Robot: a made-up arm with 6 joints.
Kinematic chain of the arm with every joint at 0, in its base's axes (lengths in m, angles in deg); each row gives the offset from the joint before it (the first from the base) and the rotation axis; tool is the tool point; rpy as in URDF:
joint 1: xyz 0 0 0.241 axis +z
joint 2: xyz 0 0 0 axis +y
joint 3: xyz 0.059 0 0.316 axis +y
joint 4: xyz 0.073 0 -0.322 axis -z
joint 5: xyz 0 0 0 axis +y
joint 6: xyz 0.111 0 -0.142 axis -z
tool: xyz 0 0 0 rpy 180 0 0
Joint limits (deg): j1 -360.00..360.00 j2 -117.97..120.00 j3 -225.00..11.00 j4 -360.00..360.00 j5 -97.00..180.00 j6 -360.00..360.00
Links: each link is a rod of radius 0.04 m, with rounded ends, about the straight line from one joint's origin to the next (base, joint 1, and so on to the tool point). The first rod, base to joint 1, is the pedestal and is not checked.
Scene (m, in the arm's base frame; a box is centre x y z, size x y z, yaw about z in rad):
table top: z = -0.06
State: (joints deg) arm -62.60 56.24 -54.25 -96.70 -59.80 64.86
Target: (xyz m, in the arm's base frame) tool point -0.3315 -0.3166 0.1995
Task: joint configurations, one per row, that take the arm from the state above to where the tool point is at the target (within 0.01 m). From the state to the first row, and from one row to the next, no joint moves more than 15 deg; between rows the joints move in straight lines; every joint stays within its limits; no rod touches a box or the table.
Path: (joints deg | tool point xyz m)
1: -76.17 54.92 -55.90 -95.48 -61.90 64.86 | 0.2561 -0.3010 0.0844
2: -89.74 53.59 -57.56 -94.26 -64.01 64.86 | 0.1775 -0.3680 0.1015
3: -103.31 52.27 -59.21 -93.04 -66.11 64.86 | 0.0817 -0.4128 0.1194
4: -116.89 50.94 -60.86 -91.82 -68.21 64.86 | -0.0248 -0.4313 0.1384
5: -130.46 49.62 -62.52 -90.60 -70.32 64.86 | -0.1343 -0.4211 0.1581
6: -144.03 48.29 -64.17 -89.38 -72.42 64.86 | -0.2391 -0.3822 0.1785
7: -157.60 46.97 -65.82 -88.16 -74.52 64.86 | -0.3315 -0.3166 0.1995

